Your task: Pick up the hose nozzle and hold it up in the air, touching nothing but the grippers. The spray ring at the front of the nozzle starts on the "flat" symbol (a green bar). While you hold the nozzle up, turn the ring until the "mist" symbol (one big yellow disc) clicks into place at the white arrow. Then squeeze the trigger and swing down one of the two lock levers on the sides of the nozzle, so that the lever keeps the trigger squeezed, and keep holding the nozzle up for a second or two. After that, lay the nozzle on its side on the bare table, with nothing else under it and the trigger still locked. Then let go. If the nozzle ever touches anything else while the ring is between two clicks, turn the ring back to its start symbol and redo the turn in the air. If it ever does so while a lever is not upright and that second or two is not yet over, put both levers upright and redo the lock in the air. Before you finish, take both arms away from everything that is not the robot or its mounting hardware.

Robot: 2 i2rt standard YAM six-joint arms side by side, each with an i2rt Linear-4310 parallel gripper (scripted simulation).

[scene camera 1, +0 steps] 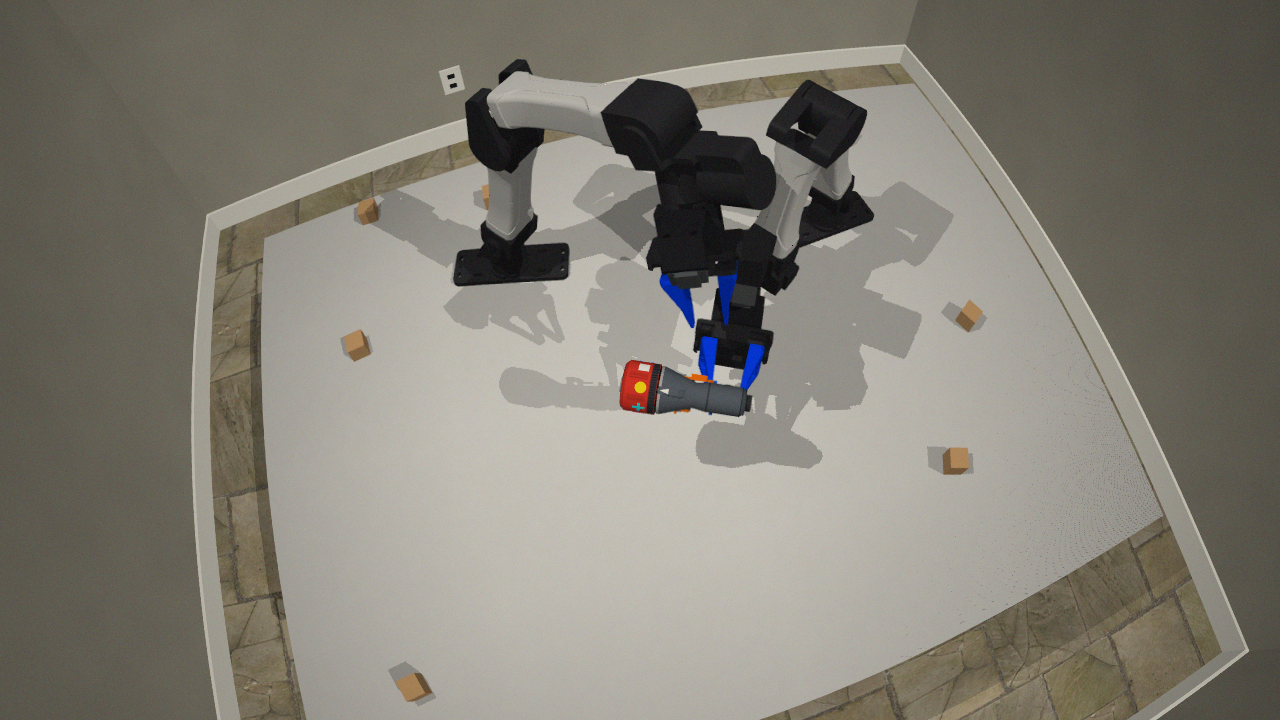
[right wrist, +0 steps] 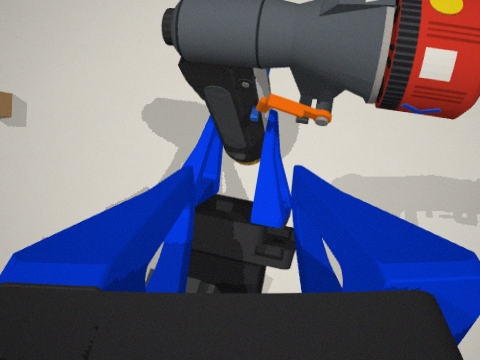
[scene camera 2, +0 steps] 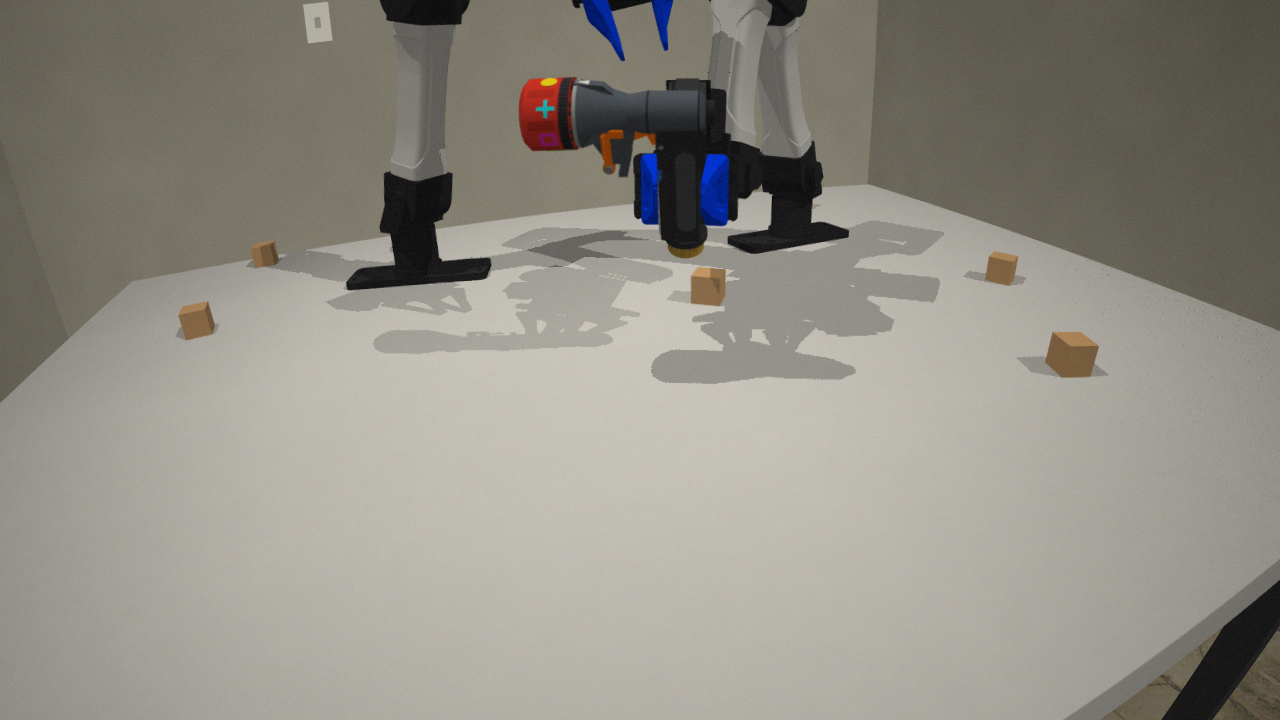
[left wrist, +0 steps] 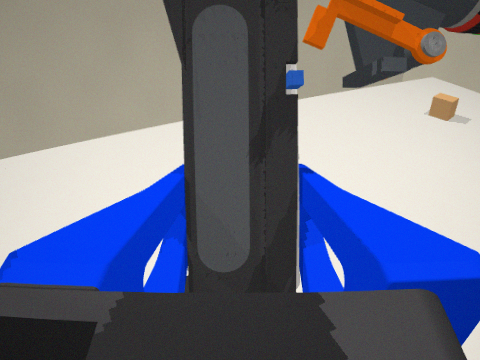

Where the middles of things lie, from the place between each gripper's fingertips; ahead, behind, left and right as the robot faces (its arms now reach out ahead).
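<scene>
With the red spray ring point(scene camera 1: 640, 380) as my reference, my right hand is 50 mm short of it, 90 mm to the left of it and 50 mm above it. The ring itself is 10 cm to the right of my left hand point(scene camera 2: 678, 200), and 8 cm above that hand.
</scene>
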